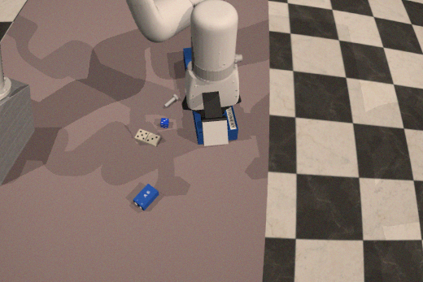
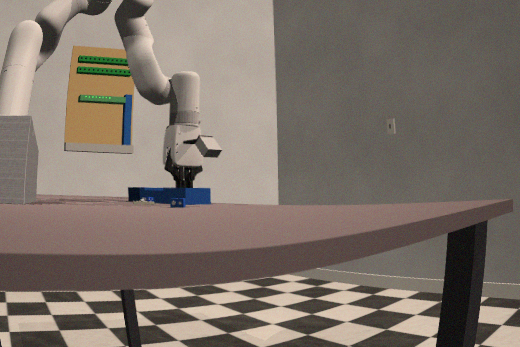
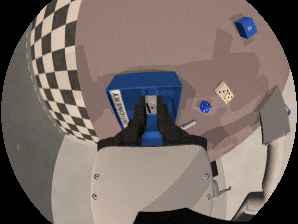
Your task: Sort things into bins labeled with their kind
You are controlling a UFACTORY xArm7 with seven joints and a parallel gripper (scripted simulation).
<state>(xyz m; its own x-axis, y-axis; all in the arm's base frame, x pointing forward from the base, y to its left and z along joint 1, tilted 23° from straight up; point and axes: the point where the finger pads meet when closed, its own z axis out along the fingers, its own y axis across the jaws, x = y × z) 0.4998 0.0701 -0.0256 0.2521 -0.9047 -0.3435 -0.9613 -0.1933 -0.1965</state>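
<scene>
Now: hand 10 mm above the white sharpener. The rest, counted from my hand: blue three-part bin: 80 mm to the left, 20 mm below, 10 mm behind; then blue die: 100 mm behind, 30 mm below, 10 mm to the right; then bolt: 90 mm behind, 60 mm to the left, 30 mm below.
</scene>
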